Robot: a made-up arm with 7 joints.
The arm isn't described. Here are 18 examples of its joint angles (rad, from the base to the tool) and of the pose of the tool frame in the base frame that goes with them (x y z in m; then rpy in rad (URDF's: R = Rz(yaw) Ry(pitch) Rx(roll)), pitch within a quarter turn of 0, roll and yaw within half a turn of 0).
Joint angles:
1: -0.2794 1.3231 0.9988 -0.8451 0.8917 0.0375 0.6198
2: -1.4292 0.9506 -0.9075 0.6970 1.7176 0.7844 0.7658
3: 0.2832 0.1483 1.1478 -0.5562 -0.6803 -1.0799 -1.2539
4: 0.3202 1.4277 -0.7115 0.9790 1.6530 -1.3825 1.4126
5: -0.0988 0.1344 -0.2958 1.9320 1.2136 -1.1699 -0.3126
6: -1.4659 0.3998 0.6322 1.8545 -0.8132 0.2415 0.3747
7: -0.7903 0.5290 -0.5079 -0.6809 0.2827 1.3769 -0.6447
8: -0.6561 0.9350 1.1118 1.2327 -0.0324 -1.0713 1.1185
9: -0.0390 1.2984 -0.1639 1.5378 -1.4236 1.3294 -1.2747
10: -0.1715 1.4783 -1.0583 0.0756 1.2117 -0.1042 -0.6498
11: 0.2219 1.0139 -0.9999 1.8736 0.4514 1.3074 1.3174
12: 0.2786 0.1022 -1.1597 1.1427 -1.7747 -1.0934 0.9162
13: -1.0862 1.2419 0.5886 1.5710 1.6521 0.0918 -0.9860
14: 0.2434 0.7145 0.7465 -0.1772 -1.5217 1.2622 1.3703
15: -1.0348 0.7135 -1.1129 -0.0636 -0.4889 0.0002 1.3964
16: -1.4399 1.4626 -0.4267 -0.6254 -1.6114 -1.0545 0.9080
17: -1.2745 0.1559 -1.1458 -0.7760 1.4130 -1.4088 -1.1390
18: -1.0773 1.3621 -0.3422 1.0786 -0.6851 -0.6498 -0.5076
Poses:
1: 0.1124 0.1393 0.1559 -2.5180 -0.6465 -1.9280
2: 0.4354 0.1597 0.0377 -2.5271 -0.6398 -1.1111
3: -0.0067 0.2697 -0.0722 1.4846 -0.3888 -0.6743
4: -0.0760 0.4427 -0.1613 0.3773 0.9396 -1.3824
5: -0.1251 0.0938 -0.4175 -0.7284 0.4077 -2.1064
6: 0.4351 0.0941 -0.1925 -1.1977 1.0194 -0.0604
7: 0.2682 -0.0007 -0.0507 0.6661 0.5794 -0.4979
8: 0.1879 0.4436 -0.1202 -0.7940 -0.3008 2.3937
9: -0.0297 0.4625 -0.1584 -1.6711 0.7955 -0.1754
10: 0.1207 0.2817 -0.2688 -2.1418 1.0302 1.4421
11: -0.1132 0.4518 -0.0944 -1.9871 0.1733 0.3763
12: -0.1508 0.0443 -0.4248 0.7912 0.4957 1.8856
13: 0.2386 0.4683 -0.0575 2.1444 1.0493 1.6238
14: 0.1285 0.3008 -0.1523 0.9409 0.8032 1.7545
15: 0.3099 -0.0495 -0.1560 0.2627 -0.4818 0.2257
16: 0.1732 0.0789 0.1936 -1.5689 -1.1013 0.5823
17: 0.0767 -0.1233 -0.0562 -2.4963 0.7126 -1.3059
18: 0.3014 0.4021 0.0579 0.8413 -0.3580 -0.0941
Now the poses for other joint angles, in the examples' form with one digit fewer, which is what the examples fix.
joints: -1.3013 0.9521 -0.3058 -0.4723 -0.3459 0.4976 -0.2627
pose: 0.283 0.031 0.136 1.072 -0.309 -0.848
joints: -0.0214 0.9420 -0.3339 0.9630 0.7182 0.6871 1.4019
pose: 0.064 0.406 -0.295 2.760 -0.425 0.184
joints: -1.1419 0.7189 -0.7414 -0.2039 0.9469 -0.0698 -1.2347
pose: 0.326 -0.046 -0.021 2.339 0.767 -0.363
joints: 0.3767 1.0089 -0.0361 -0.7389 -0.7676 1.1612 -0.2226
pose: 0.109 0.156 -0.193 -0.709 1.258 -1.272
